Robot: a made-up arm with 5 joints.
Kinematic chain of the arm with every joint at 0, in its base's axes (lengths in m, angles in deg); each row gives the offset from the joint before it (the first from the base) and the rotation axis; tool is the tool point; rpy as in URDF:
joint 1: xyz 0 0 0.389 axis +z
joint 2: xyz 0 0 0 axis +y
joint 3: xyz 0.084 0 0.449 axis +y
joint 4: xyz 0.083 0 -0.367 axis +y
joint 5: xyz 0.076 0 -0.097 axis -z
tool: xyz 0 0 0 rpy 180 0 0
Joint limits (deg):
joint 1: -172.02..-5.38
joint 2: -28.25..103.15
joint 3: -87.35..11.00
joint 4: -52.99..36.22
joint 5: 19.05..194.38
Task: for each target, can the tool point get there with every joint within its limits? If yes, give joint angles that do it. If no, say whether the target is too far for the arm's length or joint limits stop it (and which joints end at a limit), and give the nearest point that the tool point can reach.
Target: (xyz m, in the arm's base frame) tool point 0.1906 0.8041 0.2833
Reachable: no: joint limits stop it (at a limit: joint 2) | nearest point 0.0185 0.0782 0.2364 | short by 0.747 m
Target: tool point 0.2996 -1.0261 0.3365
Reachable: no: too far | nearest point 0.2268 -0.7766 0.3493 | short by 0.260 m
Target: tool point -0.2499 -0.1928 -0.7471
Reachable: no: too far | nearest point -0.2887 -0.2228 -0.2916 | short by 0.458 m
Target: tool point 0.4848 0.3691 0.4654
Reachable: no: joint limits stop it (at a limit: joint 1) | nearest point 0.4461 -0.0420 0.4654 | short by 0.413 m
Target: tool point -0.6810 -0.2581 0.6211
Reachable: yes | joints -159.24 31.65 -79.32 -44.57 43.80
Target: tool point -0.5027 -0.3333 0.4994
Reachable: yes | joints -146.46 16.98 -50.99 -0.57 95.78
